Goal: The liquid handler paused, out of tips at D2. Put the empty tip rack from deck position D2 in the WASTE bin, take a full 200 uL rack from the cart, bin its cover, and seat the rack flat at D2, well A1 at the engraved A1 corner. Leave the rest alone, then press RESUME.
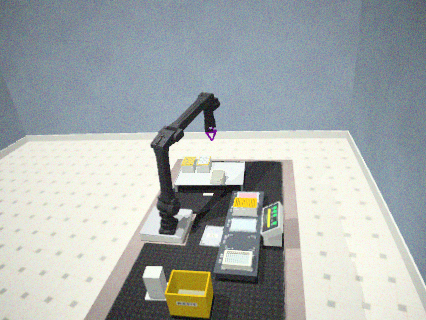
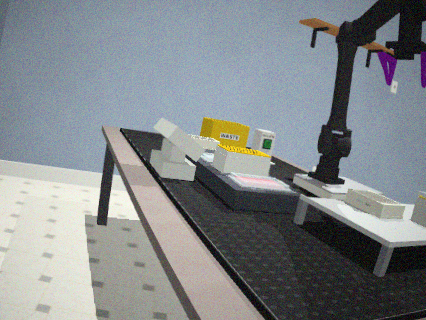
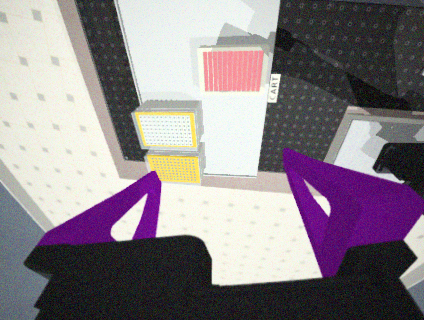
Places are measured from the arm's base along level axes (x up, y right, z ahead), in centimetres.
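Pixels of known places: gripper, fingertip midpoint: [image 1: 211, 136] [image 2: 405, 86] [image 3: 217, 166]; arm's base, origin of the base link: [image 1: 168, 227] [image 2: 325, 180] [image 3: 400, 157].
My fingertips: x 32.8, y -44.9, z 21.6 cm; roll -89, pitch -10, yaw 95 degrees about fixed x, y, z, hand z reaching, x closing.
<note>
Ahead of a thing's pixels: the offset from my fingertips to its middle. "spot": to the spot under its first point.
My gripper [image 1: 211, 134] [image 2: 407, 85] [image 3: 217, 166] is open and empty, high above the cart {dx -32.4, dy -6.4, dz -4.2 cm} [image 1: 235, 170] [image 2: 345, 212] [image 3: 232, 145]. On the cart stand a tip rack with a white top and yellow rim {spot: dx -23.2, dy -7.0, dz -8.7 cm} [image 1: 203, 164] [image 3: 167, 130], a yellow-topped rack {dx -23.9, dy -13.5, dz -20.2 cm} [image 1: 188, 162] [image 3: 175, 168] and a cream box with red strips {dx -28.2, dy +0.5, dz +1.1 cm} [image 1: 218, 176] [image 2: 375, 202] [image 3: 232, 70]. The yellow-topped D2 rack {dx -28.0, dy +33.2, dz +20.1 cm} [image 1: 245, 202] [image 2: 242, 162] sits on the dark deck [image 1: 240, 242] [image 2: 250, 199]. The yellow WASTE bin {dx -29.0, dy +89.3, dz -0.9 cm} [image 1: 172, 300] [image 2: 225, 127] and the box with the green RESUME button {dx -29.2, dy +84.2, dz -17.2 cm} [image 1: 154, 281] [image 2: 267, 143] stand at the table's other end.
A pink-topped plate {dx -30.3, dy +20.9, dz +21.0 cm} [image 1: 247, 194] [image 2: 257, 181] sits beside the D2 rack; a pale plate {dx -30.3, dy +45.6, dz +19.2 cm} [image 1: 243, 224] and a cream rack {dx -29.4, dy +70.3, dz +17.3 cm} [image 1: 237, 259] also sit on the deck. A tilted display [image 1: 272, 222] [image 2: 175, 137] stands beside it. A flat pale plate {dx -35.0, dy +48.7, dz +2.8 cm} [image 1: 211, 236] lies between deck and arm base.
</note>
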